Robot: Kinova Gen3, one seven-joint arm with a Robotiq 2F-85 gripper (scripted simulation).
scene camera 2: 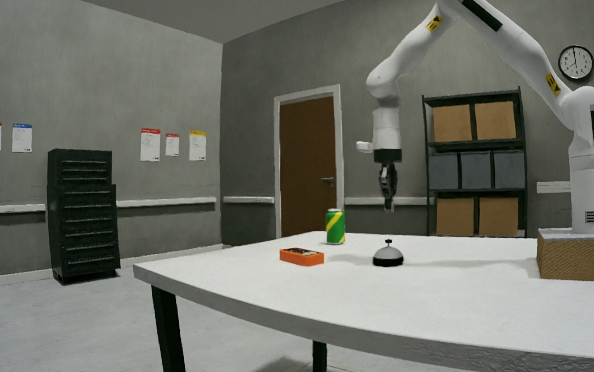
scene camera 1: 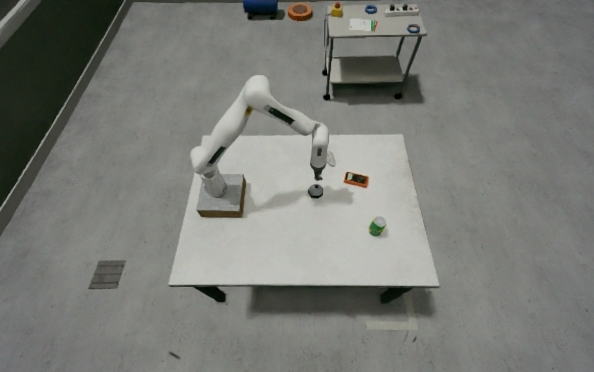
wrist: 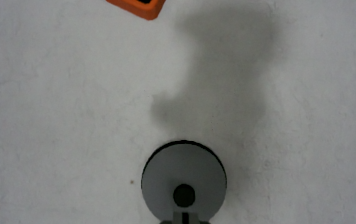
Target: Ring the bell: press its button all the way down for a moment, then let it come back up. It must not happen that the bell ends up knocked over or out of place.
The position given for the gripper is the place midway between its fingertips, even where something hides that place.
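A bell (wrist: 180, 162) is part of the scene, and so is the gripper (scene camera 2: 389, 212).
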